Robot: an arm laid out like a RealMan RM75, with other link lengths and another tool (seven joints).
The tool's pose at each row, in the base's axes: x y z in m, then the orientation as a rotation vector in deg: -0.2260 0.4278 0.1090 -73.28 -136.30 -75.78; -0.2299 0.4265 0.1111 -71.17 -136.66 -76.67; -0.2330 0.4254 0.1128 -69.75 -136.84 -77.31; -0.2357 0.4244 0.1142 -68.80 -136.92 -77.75; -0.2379 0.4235 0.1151 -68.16 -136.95 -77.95; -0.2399 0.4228 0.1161 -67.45 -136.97 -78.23; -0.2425 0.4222 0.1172 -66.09 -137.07 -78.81; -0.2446 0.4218 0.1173 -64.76 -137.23 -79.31; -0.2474 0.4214 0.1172 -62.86 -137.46 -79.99; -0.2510 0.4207 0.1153 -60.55 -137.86 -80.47; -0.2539 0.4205 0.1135 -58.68 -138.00 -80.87; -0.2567 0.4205 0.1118 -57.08 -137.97 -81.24; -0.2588 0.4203 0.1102 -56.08 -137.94 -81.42; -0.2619 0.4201 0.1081 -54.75 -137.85 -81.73
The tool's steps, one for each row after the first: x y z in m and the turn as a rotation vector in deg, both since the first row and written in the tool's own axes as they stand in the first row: 0.0027 -0.0018 -0.0033 -0.18 1.01 -1.16; 0.0048 -0.0033 -0.0060 -0.34 1.71 -1.92; 0.0065 -0.0046 -0.0083 -0.46 2.20 -2.41; 0.0078 -0.0059 -0.0101 -0.47 2.55 -2.71; 0.0091 -0.0069 -0.0118 -0.52 2.94 -3.05; 0.0109 -0.0082 -0.0136 -0.67 3.64 -3.74; 0.0120 -0.0098 -0.0145 -0.76 4.28 -4.45; 0.0135 -0.0120 -0.0155 -0.89 5.18 -5.47; 0.0144 -0.0160 -0.0158 -0.80 6.20 -6.72; 0.0153 -0.0193 -0.0156 -0.75 7.14 -7.63; 0.0162 -0.0224 -0.0154 -0.73 8.03 -8.35; 0.0167 -0.0250 -0.0151 -0.68 8.59 -8.78; 0.0175 -0.0287 -0.0148 -0.67 9.36 -9.34
